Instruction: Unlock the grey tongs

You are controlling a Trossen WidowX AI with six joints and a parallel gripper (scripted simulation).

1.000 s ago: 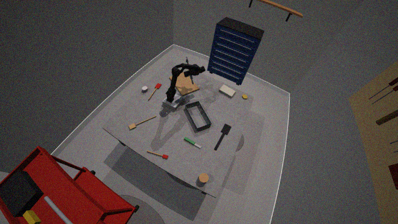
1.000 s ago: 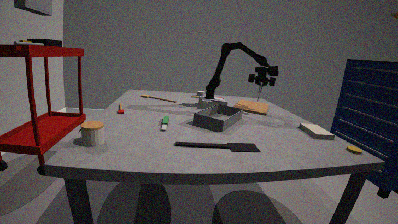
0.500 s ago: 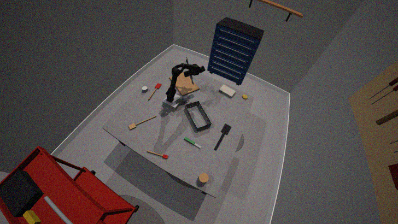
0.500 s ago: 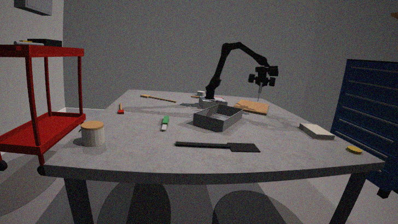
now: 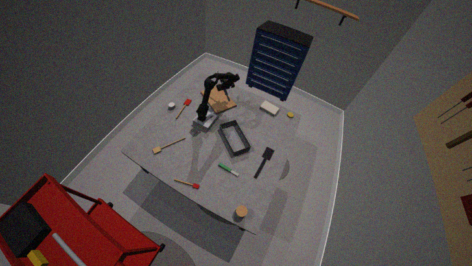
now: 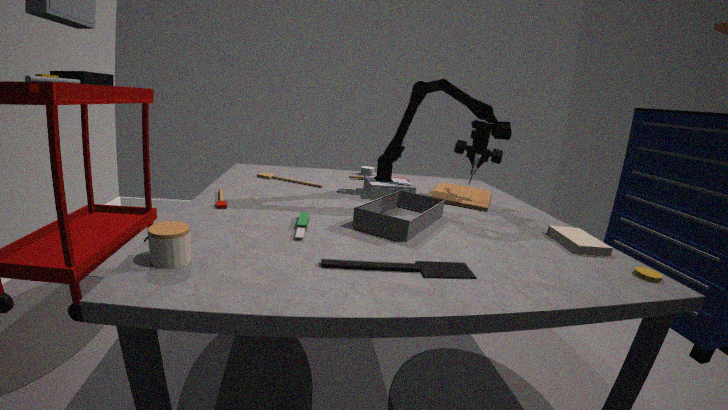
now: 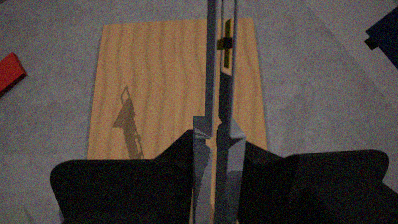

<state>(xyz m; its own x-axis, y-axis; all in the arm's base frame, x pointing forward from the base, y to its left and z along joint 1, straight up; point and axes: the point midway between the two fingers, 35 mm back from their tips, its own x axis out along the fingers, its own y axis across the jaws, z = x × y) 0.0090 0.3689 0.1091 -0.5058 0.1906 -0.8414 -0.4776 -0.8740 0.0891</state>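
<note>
The wooden board is 12 cm below my gripper tip, 3 cm to the right of it and 3 cm behind it. From my gripper tip the other things lie so: roasting tin: 38 cm to the right, 36 cm ahead, 10 cm below; then pale block: 50 cm ahead, 16 cm to the left, 12 cm below; then red spatula: 32 cm to the right, 25 cm behind, 12 cm below.
</note>
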